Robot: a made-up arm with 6 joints.
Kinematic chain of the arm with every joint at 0, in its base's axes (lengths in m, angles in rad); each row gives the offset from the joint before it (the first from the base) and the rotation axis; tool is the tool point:
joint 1: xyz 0 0 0.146 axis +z
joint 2: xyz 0 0.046 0 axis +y
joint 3: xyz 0 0 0.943 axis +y
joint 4: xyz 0 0 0.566 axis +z
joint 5: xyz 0 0 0 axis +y
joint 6: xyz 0 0 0.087 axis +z
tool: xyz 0 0 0
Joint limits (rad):
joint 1: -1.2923..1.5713
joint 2: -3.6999..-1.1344
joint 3: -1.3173..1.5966
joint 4: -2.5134..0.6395
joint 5: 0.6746..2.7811
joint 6: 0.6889..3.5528
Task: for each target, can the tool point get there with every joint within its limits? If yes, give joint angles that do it. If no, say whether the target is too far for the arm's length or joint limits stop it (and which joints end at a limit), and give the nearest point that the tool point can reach.
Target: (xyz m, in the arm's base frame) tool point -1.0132 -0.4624 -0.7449
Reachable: yes | joints 0.4407 -2.1247 -0.4441 -0.5896 2.4181 1.8652
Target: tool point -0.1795 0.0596 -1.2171
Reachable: yes | joints -0.4440 -3.3843 1.0384 -1.9775 1.0498 1.5800
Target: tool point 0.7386 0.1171 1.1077
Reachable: no: joint limits stop it (at a limit: joint 1, joint 2, joint 3, joint 4) | nearest point -0.0551 0.5353 1.0514 | short by 0.899 m
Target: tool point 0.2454 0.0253 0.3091
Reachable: no: joint limits stop it (at a limit: joint 1, joint 2, joint 3) | nearest point -0.0895 0.5425 0.9868 | short by 0.916 m
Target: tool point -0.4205 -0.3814 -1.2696
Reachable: yes | joints 0.8410 -2.6807 -0.3554 0.1548 1.3724 2.2430
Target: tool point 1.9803 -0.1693 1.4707
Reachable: no: too far | nearest point 0.0377 -0.5844 1.0685 | short by 2.027 m
